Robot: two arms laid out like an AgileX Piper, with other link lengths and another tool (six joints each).
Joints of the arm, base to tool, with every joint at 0 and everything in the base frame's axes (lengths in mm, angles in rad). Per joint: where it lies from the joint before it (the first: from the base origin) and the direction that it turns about. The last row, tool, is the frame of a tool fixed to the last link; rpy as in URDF.
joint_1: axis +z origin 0 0 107.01
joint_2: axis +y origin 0 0 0
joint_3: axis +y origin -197.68 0 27.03
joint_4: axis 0.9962 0 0.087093 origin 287.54 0 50.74
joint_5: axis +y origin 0 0 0
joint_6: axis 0.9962 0 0.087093 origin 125.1 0 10.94
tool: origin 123.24 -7 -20.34 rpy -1.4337 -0.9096 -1.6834
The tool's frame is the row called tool.
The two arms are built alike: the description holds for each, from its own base.
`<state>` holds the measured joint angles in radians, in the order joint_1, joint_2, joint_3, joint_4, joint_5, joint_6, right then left.
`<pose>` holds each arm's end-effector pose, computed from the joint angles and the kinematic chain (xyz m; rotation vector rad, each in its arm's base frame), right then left.
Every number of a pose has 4 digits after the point. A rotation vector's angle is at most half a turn.
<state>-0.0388 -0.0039 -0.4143 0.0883 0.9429 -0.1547 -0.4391 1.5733 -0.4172 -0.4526 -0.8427 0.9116</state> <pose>0.2554 -0.0024 0.1650 -2.3151 0.6527 -1.4578 0.4028 -0.0881 -0.0297 -1.5428 1.3577 -1.2688</pose>
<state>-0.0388 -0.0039 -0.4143 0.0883 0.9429 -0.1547 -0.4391 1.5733 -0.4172 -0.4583 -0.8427 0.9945</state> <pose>0.2554 -0.0024 0.1650 -2.3151 0.6527 -1.4578 0.4033 -0.0849 -0.0287 -1.4766 1.4020 -1.2160</pose>
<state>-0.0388 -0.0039 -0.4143 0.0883 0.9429 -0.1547 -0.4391 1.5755 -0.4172 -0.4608 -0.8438 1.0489</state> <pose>0.2554 -0.0024 0.1650 -2.3151 0.6527 -1.4578 0.4035 -0.0829 -0.0285 -1.4321 1.4316 -1.1799</pose>
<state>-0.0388 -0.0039 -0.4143 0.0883 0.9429 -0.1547 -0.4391 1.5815 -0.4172 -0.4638 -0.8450 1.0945</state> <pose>0.2554 -0.0024 0.1650 -2.3151 0.6527 -1.4578 0.4031 -0.0808 -0.0300 -1.3969 1.4579 -1.1457</pose>
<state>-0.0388 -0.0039 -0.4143 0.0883 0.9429 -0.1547 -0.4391 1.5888 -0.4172 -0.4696 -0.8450 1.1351</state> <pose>0.2554 -0.0024 0.1650 -2.3151 0.6527 -1.4578 0.4024 -0.0785 -0.0324 -1.3697 1.4811 -1.1121</pose>
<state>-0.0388 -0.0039 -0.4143 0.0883 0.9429 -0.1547 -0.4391 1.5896 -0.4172 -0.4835 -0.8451 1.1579</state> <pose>0.2554 -0.0024 0.1650 -2.3151 0.6527 -1.4578 0.4022 -0.0756 -0.0329 -1.3634 1.4833 -1.0931</pose>
